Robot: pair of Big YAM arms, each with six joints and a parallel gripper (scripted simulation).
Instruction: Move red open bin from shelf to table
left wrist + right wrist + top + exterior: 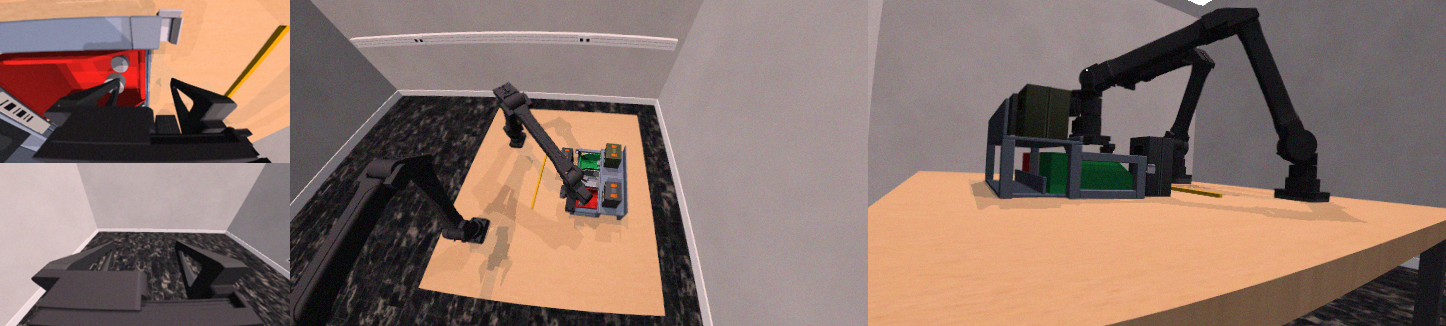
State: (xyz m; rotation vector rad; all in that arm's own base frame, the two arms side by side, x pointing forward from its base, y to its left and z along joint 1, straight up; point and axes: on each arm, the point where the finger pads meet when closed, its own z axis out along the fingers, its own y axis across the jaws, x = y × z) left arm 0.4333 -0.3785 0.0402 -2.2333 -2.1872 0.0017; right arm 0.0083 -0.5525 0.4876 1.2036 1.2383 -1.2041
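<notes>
Right now my left hand is 8 cm short of the grey bin, 11 cm to the right of it and 1 cm above it. Also, from my left hand: black box: 8 cm behind, 21 cm to the left, 2 cm above; then grey shelf: 11 cm ahead, 11 cm to the left, 2 cm above; then green bin: 8 cm ahead, 22 cm to the left, 1 cm below.
</notes>
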